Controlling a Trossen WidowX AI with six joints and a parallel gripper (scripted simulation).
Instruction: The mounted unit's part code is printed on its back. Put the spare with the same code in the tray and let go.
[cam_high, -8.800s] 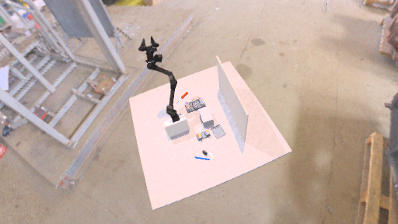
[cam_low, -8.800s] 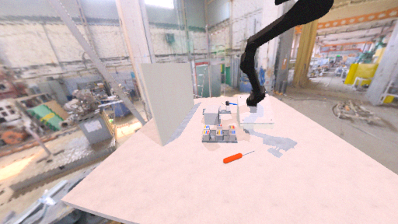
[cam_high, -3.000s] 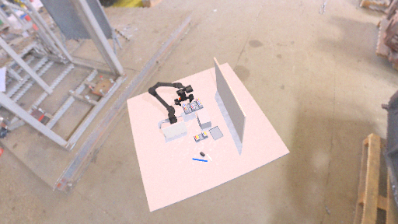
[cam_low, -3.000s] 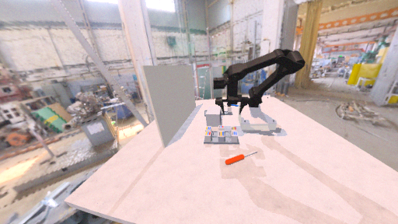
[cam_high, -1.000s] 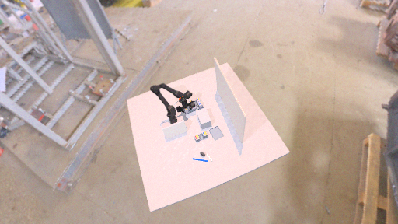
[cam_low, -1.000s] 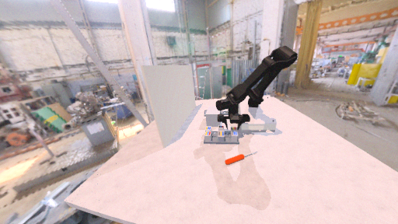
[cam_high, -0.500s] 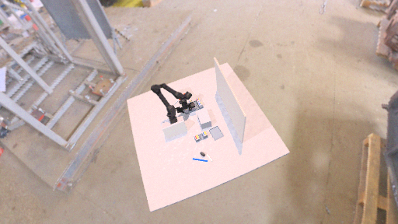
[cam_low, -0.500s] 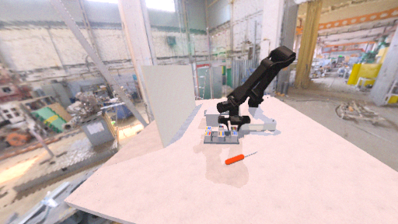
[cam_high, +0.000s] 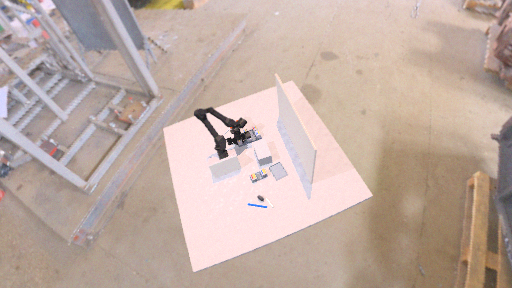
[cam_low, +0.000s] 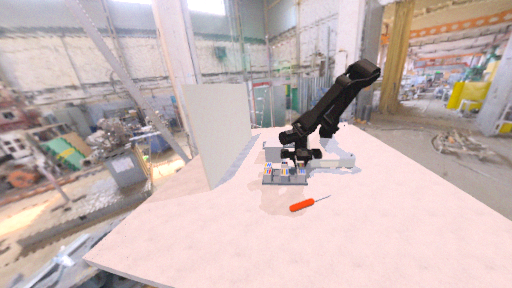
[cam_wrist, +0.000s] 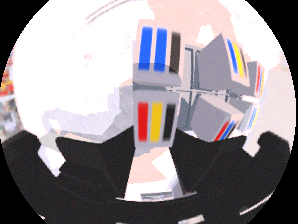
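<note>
Now: gripper tip 7 cm short of the grey holder, 5 cm to the right of it and 1 cm above it. The rest, counted from my gripper tip: grey mounted unit 14 cm ahead, 15 cm to the right, 3 cm above; blue pen 1 cm behind, 54 cm to the right, 1 cm below; tall grey panel 40 cm ahead, 16 cm to the right, 21 cm above.
</note>
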